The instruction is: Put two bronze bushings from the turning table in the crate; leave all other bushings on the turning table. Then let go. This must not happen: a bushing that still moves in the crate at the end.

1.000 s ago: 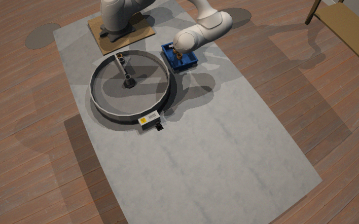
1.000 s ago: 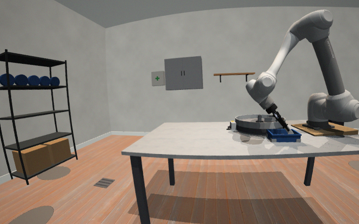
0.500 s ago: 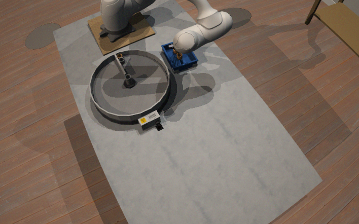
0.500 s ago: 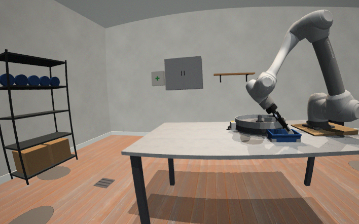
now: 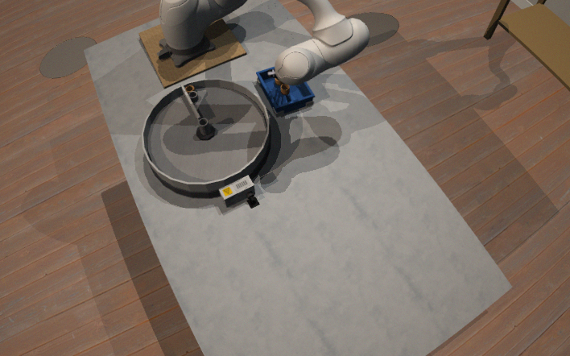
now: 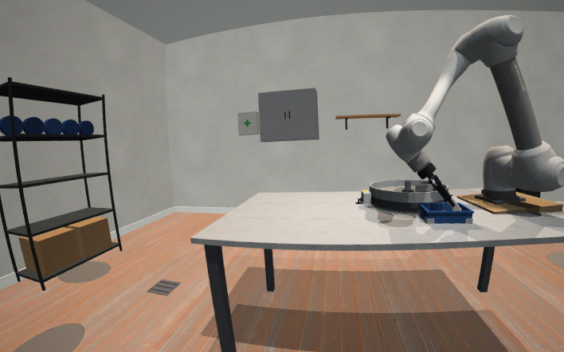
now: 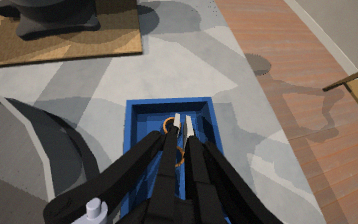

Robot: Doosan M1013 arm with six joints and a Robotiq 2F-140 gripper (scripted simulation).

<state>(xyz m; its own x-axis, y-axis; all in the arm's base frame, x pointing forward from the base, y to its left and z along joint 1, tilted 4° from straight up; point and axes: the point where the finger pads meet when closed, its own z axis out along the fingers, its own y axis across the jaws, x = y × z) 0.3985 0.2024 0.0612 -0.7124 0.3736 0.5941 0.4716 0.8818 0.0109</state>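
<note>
The blue crate lies 30 mm ahead of my hand, 20 mm to the right of it and 40 mm below it. Round my hand: round grey turning table (60 mm ahead, 350 mm to the right, 10 mm below).
</note>
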